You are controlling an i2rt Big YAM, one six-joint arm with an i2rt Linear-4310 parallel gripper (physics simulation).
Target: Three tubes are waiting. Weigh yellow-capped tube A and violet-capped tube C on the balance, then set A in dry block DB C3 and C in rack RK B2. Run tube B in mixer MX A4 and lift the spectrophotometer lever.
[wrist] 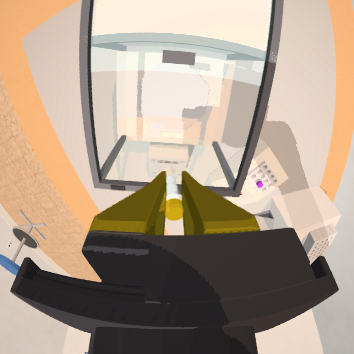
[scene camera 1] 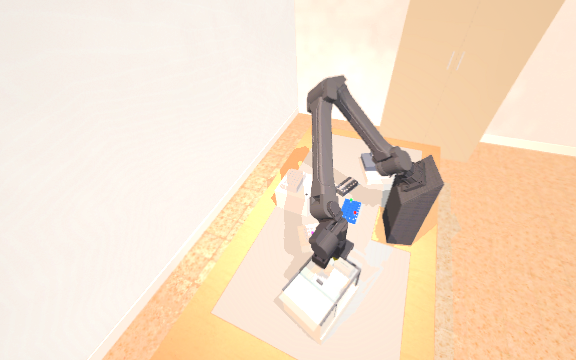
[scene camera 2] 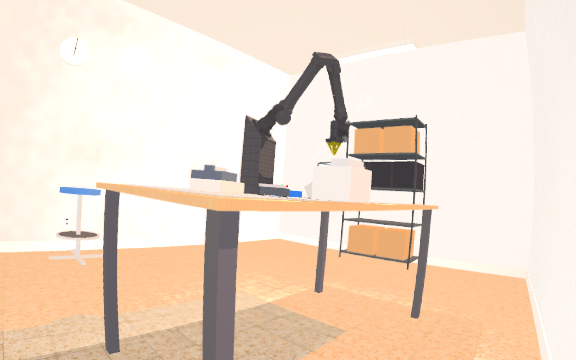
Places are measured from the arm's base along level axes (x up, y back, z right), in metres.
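Where they show: gripper, fingertip midpoint: (wrist: 173,178) (scene camera 1: 333,258) (scene camera 2: 333,155); arm's base, link origin: (scene camera 1: 414,177) (scene camera 2: 260,128).
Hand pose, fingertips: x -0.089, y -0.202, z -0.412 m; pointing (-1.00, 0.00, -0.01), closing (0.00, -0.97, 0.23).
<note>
Each offset is from my fingertips to the top centre of the thing. "spot": to the spot under its first point.
My gripper (scene camera 1: 336,259) (scene camera 2: 334,151) (wrist: 173,178) is shut on yellow-capped tube A {dx +0.024, dy +0.004, dz +0.011 m} (wrist: 174,209), its cap between the fingers and its clear body pointing away from the wrist. It hangs beside and above the near edge of the balance {spot: dx -0.051, dy -0.048, dz -0.148 m} (scene camera 1: 305,299), whose dark-framed glass shield fills the top of the wrist view. Violet-capped tube C {dx -0.173, dy -0.141, dz +0.179 m} (scene camera 1: 313,233) (wrist: 259,184) stands in a small white block with holes {dx -0.190, dy -0.135, dz +0.193 m} (wrist: 268,171). A blue rack {dx -0.229, dy -0.022, dz +0.422 m} (scene camera 1: 350,217) (scene camera 2: 295,194) holds small green and red spots; I cannot tell whether one is tube B. The spectrophotometer lever cannot be made out.
A tall white device {dx -0.089, dy -0.268, dz +0.404 m} (scene camera 1: 295,195) (scene camera 2: 342,182) with a perforated top stands beyond the white block. A dark block with holes {dx -0.212, dy -0.086, dz +0.587 m} (scene camera 1: 347,186) is near the blue rack. A white device with a grey lid {dx -0.158, dy +0.040, dz +0.777 m} (scene camera 1: 369,161) (scene camera 2: 214,175) stands near the arm's dark base (scene camera 1: 412,207).
</note>
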